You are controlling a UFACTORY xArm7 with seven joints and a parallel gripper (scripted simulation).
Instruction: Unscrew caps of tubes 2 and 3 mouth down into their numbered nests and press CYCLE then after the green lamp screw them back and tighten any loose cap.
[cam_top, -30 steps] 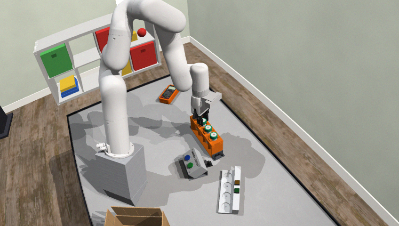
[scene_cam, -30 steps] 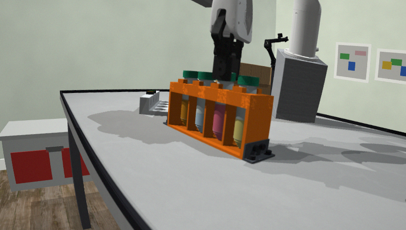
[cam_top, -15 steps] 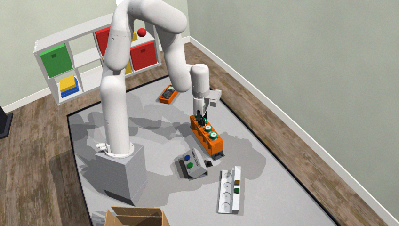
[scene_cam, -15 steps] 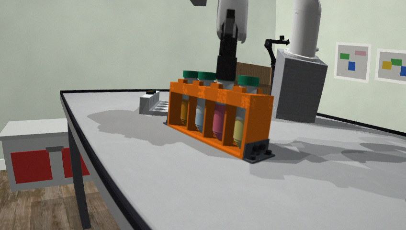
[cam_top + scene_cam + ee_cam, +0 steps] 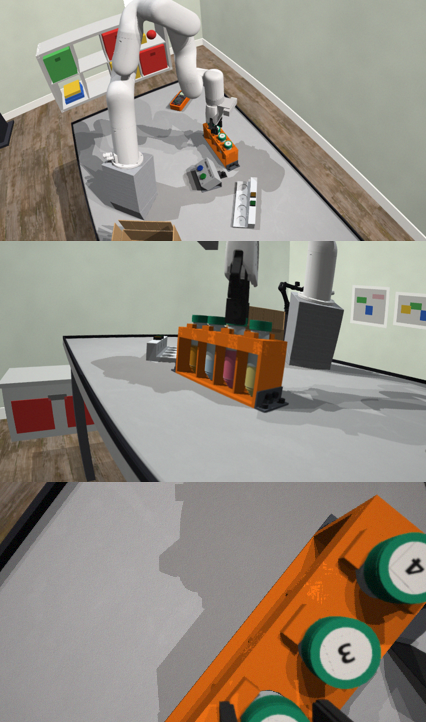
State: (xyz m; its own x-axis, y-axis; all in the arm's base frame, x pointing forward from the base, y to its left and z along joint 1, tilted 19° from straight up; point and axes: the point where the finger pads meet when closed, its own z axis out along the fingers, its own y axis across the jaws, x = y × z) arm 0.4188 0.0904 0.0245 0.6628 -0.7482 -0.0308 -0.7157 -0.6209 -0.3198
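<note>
My hand is 10 mm above the cap 2. Round my hand: tube 3 threaded neck: 50 mm to the right, 10 mm below; then cap 1: 50 mm to the left, 20 mm below; then cap 3: 50 mm to the right, 20 mm below.
</note>
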